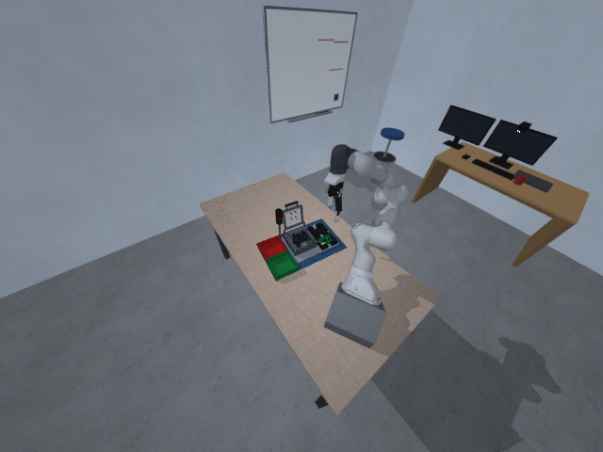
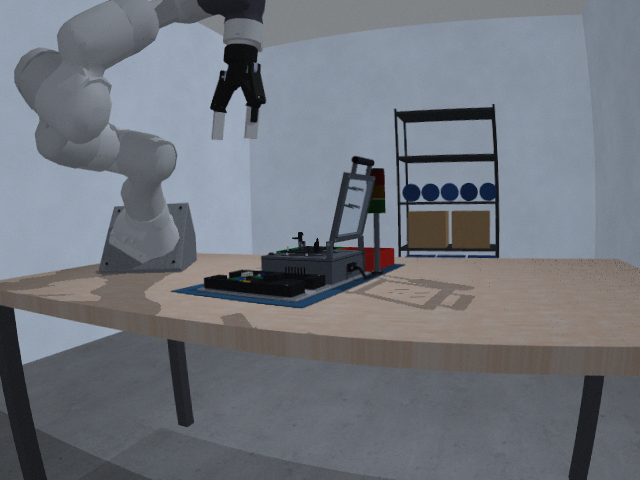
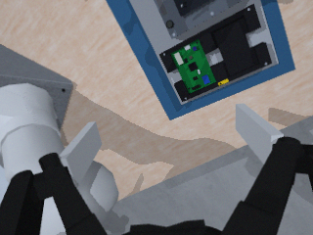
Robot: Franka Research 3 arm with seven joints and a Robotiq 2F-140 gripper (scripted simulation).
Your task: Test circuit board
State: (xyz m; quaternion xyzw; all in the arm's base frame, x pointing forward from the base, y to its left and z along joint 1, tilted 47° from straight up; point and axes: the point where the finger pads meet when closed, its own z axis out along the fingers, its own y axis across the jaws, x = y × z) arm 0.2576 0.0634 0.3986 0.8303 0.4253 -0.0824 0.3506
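The green circuit board is 3 cm ahead of my hand, 2 cm to the right of it and 31 cm below it. The rest, counted from my hand: tester plate (15 cm ahead, 12 cm to the left, 26 cm below); then tester lid (26 cm ahead, 7 cm to the left, 15 cm below); then black latch hook (10 cm ahead, 19 cm to the left, 24 cm below).
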